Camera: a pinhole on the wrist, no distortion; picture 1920 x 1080 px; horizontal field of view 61.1 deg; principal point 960.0 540.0 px. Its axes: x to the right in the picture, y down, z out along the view. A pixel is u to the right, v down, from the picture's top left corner.
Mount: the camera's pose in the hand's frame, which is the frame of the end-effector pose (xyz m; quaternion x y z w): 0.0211 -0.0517 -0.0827 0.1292 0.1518 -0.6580 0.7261
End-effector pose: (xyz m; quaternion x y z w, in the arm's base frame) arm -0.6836 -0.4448 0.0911 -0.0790 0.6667 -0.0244 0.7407
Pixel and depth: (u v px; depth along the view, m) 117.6 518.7 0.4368
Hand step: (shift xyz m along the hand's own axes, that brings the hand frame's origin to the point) 0.0175 -0.0142 0.4078
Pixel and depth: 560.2 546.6 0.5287
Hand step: 0.0385 -0.1372 0.4547
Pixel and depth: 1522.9 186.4 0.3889
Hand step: -0.0316 -0.3342 0.2238
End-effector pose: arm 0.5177 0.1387 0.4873 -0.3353 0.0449 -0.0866 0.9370
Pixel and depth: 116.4 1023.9 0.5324
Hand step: 0.1812 0.0110 0.5133
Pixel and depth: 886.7 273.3 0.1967
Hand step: -0.0018 -0.1230 0.1022
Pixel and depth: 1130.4 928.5 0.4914
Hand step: 0.1672 -0.2774 0.3481
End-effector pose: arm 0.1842 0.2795 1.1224 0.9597 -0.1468 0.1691 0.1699
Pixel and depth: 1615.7 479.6 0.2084
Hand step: 0.0313 -0.2102 0.0764
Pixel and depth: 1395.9 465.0 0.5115
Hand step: 0.0355 -0.3779 0.3349
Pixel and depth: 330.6 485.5 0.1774
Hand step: 0.0181 -0.0581 0.1075
